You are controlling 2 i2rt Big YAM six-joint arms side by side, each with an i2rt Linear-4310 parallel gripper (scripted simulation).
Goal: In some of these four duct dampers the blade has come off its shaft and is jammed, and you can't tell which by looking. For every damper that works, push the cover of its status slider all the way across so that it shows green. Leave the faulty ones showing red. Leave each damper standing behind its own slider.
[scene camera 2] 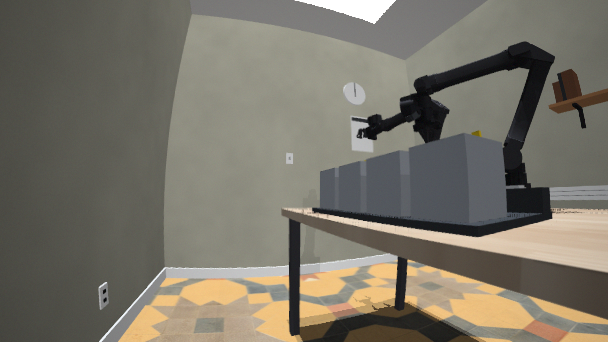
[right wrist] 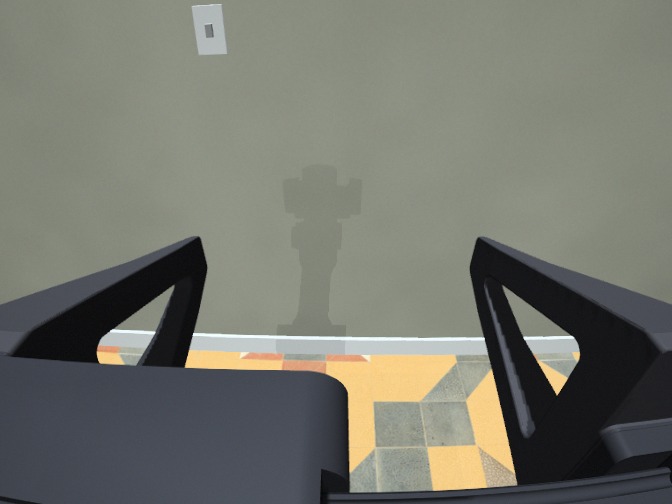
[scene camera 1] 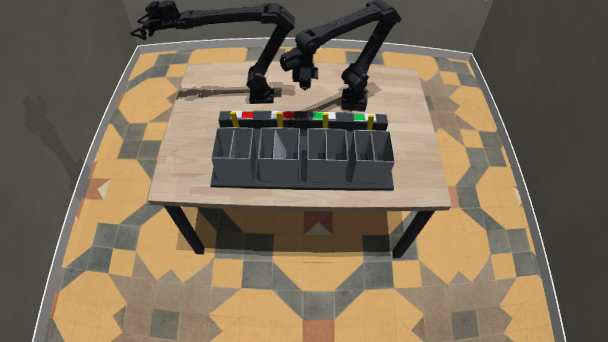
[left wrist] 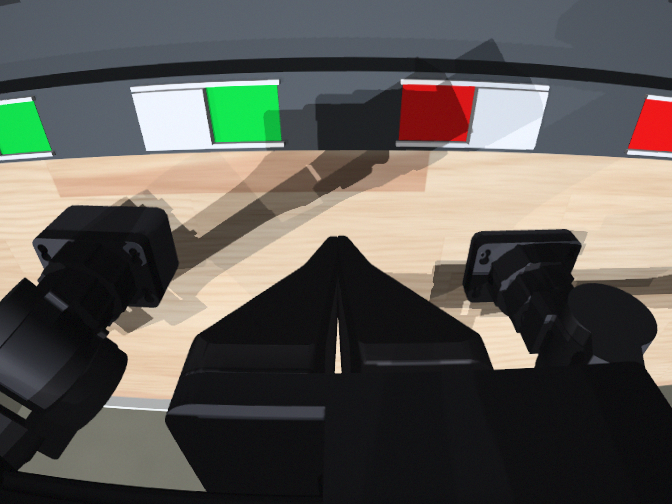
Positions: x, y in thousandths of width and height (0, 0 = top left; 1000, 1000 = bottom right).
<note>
In view: the left gripper (left wrist: 502, 499), the right gripper (right wrist: 504, 501), a damper (scene camera 2: 759, 522), a damper (scene camera 2: 542, 525), a damper (scene camera 1: 460, 496), a white slider cover (left wrist: 251, 235) and a white slider cover (left wrist: 743, 231).
</note>
